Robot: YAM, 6 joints.
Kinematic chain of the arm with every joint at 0, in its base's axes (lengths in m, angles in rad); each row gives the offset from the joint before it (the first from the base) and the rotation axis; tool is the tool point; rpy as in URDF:
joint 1: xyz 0 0 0.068 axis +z
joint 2: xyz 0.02 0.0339 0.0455 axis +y
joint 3: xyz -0.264 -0.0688 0 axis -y
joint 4: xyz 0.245 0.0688 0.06 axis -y
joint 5: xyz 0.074 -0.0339 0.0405 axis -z
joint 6: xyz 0.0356 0 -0.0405 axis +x
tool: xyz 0 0 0 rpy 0 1.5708 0
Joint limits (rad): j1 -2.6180..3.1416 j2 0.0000..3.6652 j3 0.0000..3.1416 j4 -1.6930..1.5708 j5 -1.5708..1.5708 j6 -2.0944..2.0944
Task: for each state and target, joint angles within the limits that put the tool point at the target. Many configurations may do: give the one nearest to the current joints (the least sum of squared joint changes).
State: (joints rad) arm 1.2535 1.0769 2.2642 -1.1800 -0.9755 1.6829
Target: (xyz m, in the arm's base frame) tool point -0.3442 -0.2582 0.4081
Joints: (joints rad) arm 0.7147 0.3197 2.7158 -1.0679 -1.0329 1.6829
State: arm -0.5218 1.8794 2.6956 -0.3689 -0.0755 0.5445
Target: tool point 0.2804 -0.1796 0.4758
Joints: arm -0.5774 1.6252 2.0253 -0.8951 -0.0727 0.5445
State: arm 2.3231 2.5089 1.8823 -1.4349 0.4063 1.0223
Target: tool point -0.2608 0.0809 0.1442
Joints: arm 2.8801 2.0742 1.2631 -1.6930 0.3064 1.0223
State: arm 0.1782 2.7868 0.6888 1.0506 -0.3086 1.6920
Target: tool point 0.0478 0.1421 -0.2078
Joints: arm 1.1360 3.1839 0.7527 0.9731 -0.4822 1.6920
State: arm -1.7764 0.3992 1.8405 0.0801 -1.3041 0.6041
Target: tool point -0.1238 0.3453 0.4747
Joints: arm -1.1330 0.1927 1.9430 0.1032 -1.2976 0.6041
